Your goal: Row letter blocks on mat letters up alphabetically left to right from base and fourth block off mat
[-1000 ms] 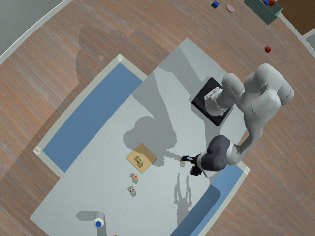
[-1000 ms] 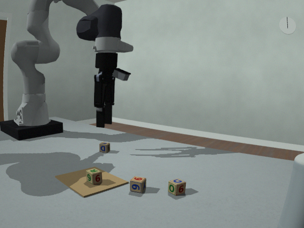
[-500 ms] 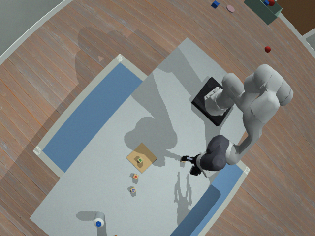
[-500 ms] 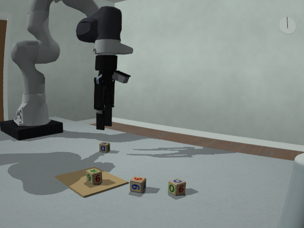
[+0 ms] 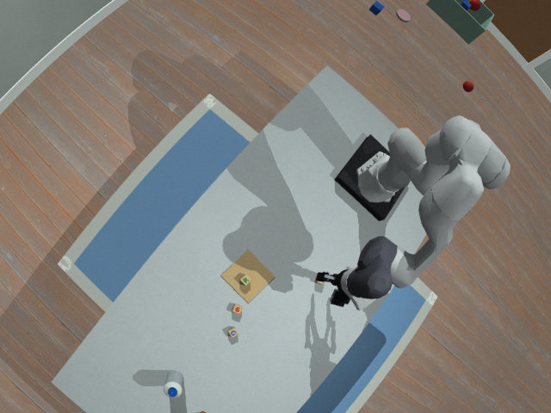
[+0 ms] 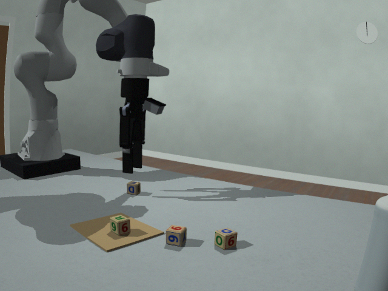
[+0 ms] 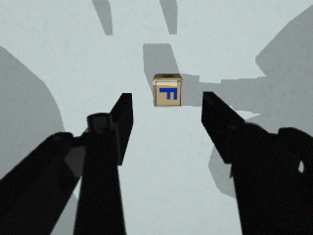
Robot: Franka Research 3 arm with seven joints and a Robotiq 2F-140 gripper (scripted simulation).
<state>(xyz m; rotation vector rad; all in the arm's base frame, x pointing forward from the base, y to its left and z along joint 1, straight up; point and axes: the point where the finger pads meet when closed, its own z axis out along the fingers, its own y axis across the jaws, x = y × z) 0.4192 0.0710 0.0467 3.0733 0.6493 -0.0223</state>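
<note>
The block lies 80 mm below my hand. From my hand the other things lie so: tan mat 220 mm to the right, 170 mm ahead, 90 mm below.
</note>
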